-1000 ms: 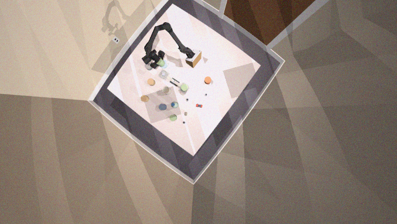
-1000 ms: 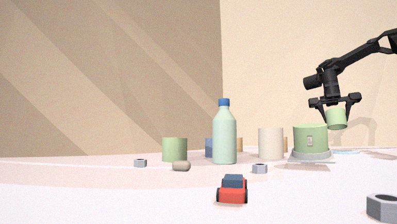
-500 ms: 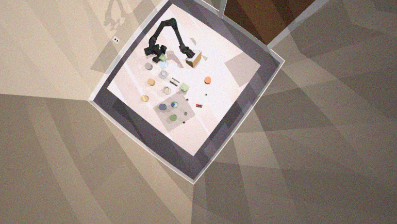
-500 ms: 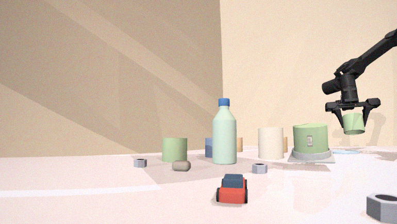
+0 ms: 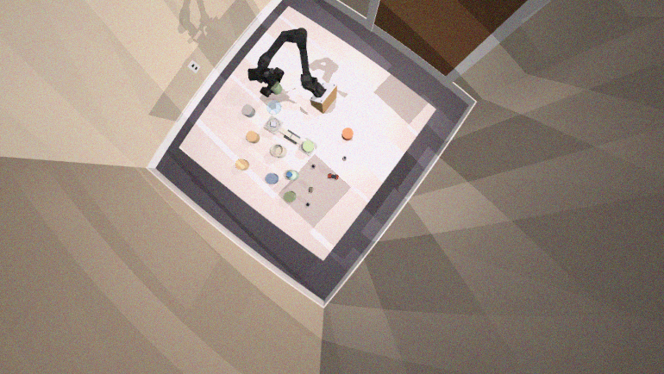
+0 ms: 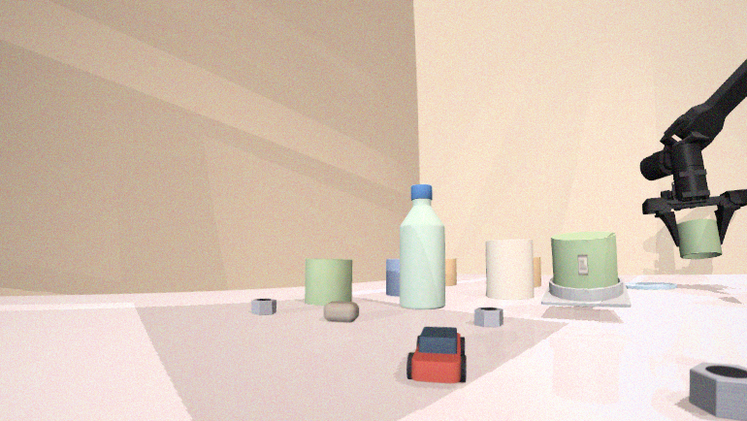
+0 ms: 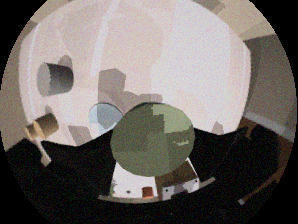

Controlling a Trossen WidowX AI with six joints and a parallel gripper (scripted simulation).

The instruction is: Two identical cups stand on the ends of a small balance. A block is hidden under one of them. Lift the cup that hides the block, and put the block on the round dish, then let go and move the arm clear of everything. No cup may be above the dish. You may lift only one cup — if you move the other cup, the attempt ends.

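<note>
Right now my gripper tip is 10 cm short of the round pale blue dish, 7 cm above it and 3 cm to the right of it. Round my gripper tip: cream cylinder: 33 cm ahead, 25 cm to the left, 4 cm below; then mint bottle: 41 cm to the left, 41 cm ahead, 3 cm above; then orange disc: 54 cm to the left, 4 cm below, 2 cm behind.
</note>
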